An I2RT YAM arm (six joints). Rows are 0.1 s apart.
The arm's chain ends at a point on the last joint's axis. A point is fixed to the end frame.
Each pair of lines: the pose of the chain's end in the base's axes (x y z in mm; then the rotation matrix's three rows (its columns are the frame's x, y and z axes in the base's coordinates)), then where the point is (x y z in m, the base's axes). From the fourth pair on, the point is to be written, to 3 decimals.
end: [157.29 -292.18 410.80], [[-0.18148 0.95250 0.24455], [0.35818 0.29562 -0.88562], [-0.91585 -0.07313 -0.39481]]
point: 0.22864 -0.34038 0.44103
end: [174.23 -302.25 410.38], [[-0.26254 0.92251 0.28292], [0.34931 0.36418 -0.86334], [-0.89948 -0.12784 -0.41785]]
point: 0.25058 -0.34533 0.43574
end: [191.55 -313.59 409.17], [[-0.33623 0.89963 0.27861], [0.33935 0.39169 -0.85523], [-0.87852 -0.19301 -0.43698]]
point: 0.27078 -0.35429 0.42903
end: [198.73 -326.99 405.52], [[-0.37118 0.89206 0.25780], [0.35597 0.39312 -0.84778], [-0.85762 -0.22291 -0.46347]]
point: 0.279 -0.368 0.421
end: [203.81 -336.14 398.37], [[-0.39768 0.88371 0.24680], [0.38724 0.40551 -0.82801], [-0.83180 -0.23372 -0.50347]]
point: 0.284 -0.378 0.410
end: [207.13 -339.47 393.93], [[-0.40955 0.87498 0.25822], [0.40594 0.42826 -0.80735], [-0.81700 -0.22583 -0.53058]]
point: 0.288 -0.380 0.404
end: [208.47 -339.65 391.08], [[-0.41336 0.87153 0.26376], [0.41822 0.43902 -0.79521], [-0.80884 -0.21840 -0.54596]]
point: 0.290 -0.380 0.400
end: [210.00 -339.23 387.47], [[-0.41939 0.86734 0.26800], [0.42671 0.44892 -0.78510], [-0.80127 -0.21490 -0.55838]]
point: 0.292 -0.379 0.396
